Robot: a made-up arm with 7 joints.
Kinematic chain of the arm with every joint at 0, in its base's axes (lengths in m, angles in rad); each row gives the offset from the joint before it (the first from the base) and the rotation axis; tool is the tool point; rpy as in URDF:
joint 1: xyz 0 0 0.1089 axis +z
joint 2: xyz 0 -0.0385 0.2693 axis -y
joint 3: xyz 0 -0.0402 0.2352 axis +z
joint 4: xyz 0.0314 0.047 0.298 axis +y
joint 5: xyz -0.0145 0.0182 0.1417 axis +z
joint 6: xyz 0 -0.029 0.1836 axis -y
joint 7: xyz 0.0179 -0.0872 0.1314 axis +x
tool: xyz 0 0 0 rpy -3.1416 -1.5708 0
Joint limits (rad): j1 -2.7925..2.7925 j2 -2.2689..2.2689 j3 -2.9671..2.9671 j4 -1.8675..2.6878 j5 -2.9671..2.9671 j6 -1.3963..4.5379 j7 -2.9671..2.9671
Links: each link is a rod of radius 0.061 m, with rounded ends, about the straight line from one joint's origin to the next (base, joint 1, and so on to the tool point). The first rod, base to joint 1, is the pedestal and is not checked.
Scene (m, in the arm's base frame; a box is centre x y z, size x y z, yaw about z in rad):
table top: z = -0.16
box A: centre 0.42 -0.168 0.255 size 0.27 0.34 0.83 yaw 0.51
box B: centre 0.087 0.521 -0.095 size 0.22 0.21 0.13 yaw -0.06
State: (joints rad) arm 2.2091 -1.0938 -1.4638 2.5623 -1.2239 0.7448 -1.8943
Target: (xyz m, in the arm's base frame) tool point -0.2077 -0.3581 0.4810
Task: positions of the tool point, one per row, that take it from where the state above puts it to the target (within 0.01 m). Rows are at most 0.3 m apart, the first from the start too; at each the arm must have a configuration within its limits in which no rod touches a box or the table.
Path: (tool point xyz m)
1: 0.3916 0.4077 0.5364
2: 0.4857 0.2098 0.7046
3: 0.4410 -0.0090 0.8517
4: 0.2768 -0.1592 0.9613
5: 0.0640 -0.1829 1.0264
6: -0.0536 -0.3043 0.9143
7: -0.1446 -0.3697 0.7696
8: -0.1971 -0.3837 0.6174
9: -0.2077 -0.3581 0.4810

